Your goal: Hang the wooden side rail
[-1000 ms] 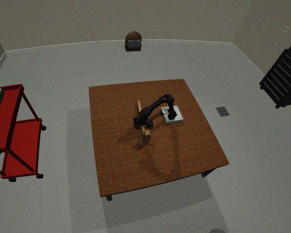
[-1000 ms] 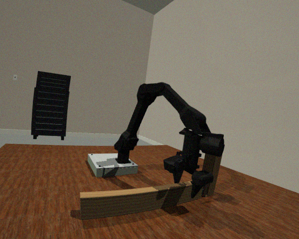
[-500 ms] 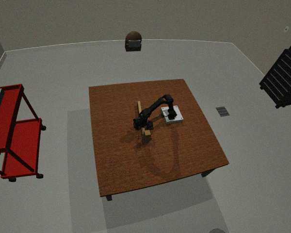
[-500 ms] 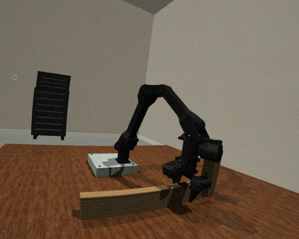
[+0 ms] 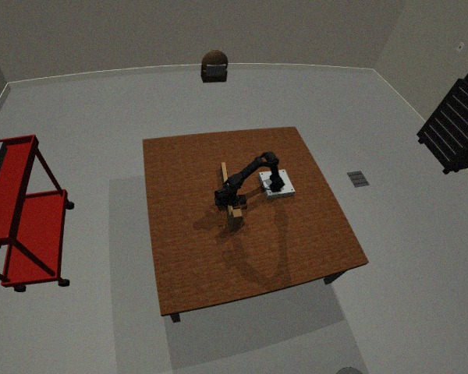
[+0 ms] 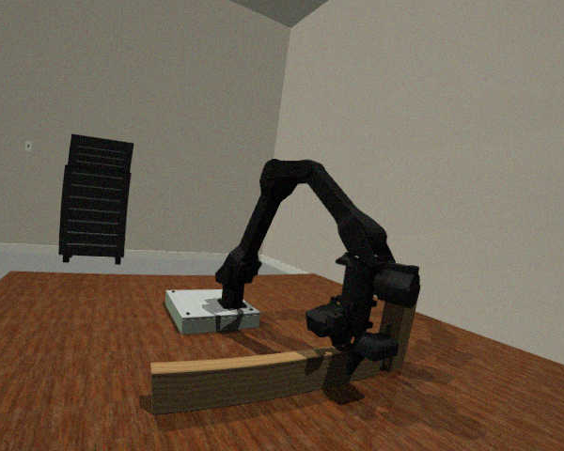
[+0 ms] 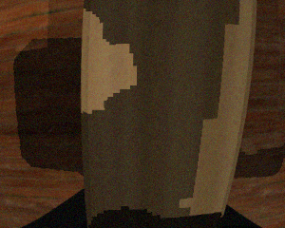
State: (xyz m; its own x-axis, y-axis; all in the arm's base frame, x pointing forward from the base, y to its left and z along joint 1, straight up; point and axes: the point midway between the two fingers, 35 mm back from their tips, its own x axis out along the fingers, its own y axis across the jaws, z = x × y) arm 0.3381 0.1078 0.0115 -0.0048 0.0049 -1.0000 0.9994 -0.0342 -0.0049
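The headboard post is 10 mm behind my gripper tip, 140 mm to the left of it and 60 mm above it.
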